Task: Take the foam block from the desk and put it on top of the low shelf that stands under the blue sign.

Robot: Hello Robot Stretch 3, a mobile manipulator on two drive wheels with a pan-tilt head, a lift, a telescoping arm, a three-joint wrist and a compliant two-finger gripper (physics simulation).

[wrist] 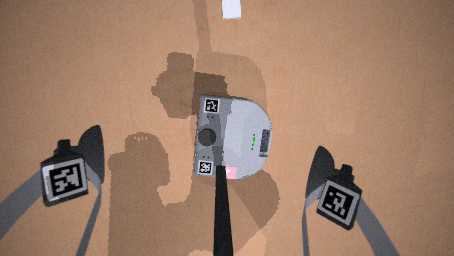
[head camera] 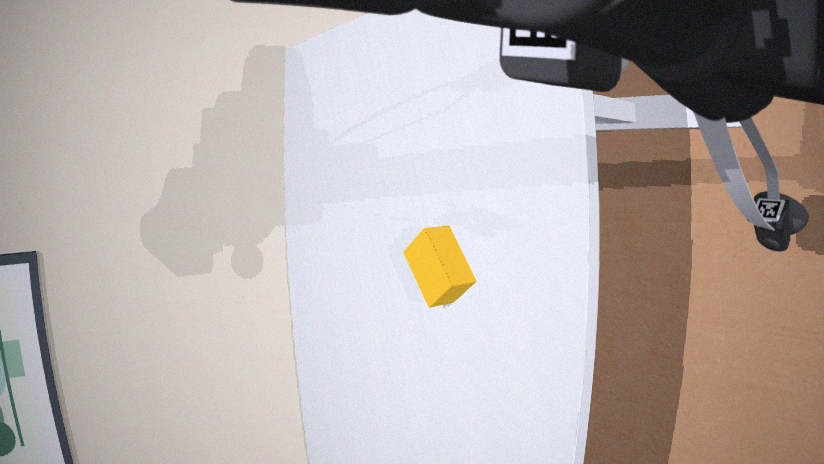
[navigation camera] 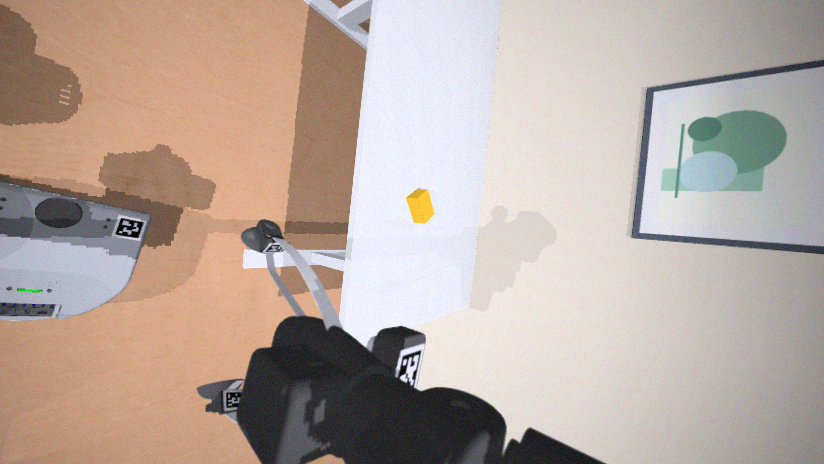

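The yellow foam block lies on the white desk. My gripper is open and empty, its two fingers wide apart in the wrist view. It hangs off the desk's long front side, over the floor, well apart from the block. In the head view one finger shows at the right and the other is hidden. The low shelf and the blue sign do not show in any view.
The robot's base stands on the wooden floor in front of the desk. A beige wall runs behind the desk and bears a framed green picture. A white desk foot sticks out near the gripper in the navigation view.
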